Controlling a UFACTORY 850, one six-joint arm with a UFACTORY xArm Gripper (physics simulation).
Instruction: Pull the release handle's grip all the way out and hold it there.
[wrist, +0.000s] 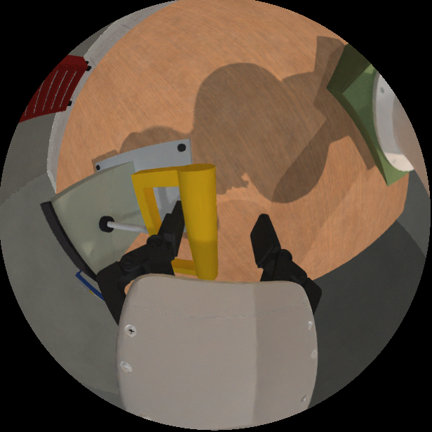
I see my gripper (220, 218), a grey mounting plate (177, 152) and a grey-green housing (78, 215).
